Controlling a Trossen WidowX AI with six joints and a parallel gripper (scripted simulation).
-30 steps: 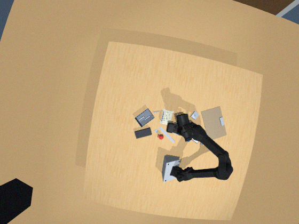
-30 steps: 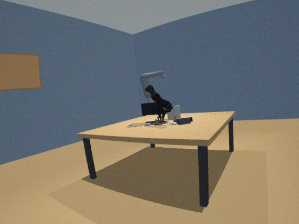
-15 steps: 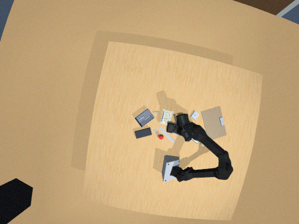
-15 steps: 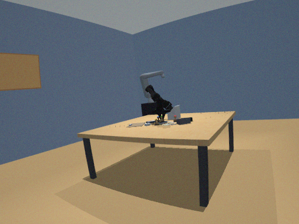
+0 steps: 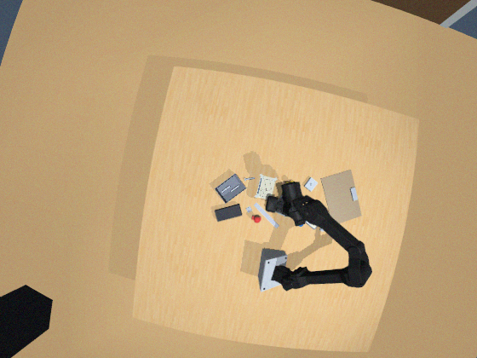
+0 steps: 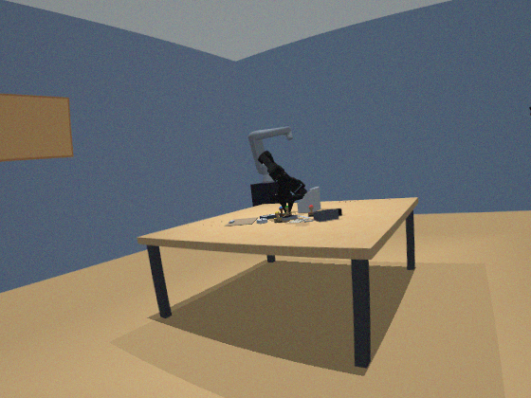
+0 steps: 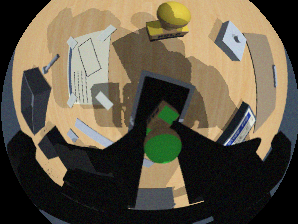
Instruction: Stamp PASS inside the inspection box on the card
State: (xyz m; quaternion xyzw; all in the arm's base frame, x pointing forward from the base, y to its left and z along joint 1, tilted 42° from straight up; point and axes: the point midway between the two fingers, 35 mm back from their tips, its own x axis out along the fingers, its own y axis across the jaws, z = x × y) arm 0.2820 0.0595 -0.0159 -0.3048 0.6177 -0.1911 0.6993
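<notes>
Now: gripper tip right at the green stamp. Also, from my gripper tip: yellow-knobbed stamp 10 cm ahead, 2 cm below; pale ruler 7 cm behind, 6 cm to the left, 4 cm below; blue stamp 9 cm to the right, 5 cm behind, 2 cm below.
</notes>
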